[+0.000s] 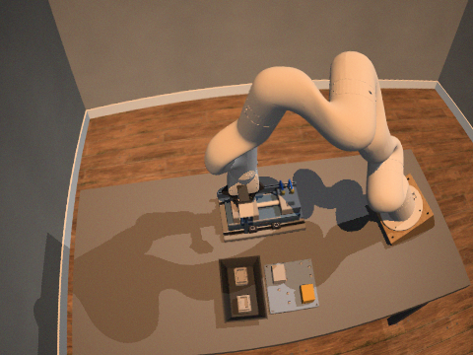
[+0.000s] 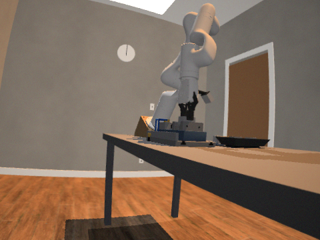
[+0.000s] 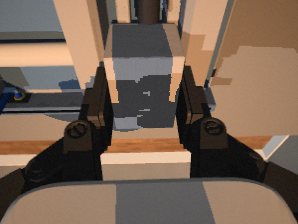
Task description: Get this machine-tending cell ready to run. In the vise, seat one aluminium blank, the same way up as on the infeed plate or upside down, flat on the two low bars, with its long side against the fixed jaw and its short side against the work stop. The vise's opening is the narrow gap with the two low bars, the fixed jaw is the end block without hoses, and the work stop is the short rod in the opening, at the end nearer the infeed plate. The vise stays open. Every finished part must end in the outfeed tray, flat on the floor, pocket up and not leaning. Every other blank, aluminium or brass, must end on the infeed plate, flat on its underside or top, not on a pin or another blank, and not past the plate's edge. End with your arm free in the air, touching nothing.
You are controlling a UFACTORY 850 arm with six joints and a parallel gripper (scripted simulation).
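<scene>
The vise is 7 cm behind my hand, 2 cm to the left of it and 8 cm below it. Also, from my hand: brass blank (11 cm behind, 38 cm to the left, 10 cm below).
</scene>
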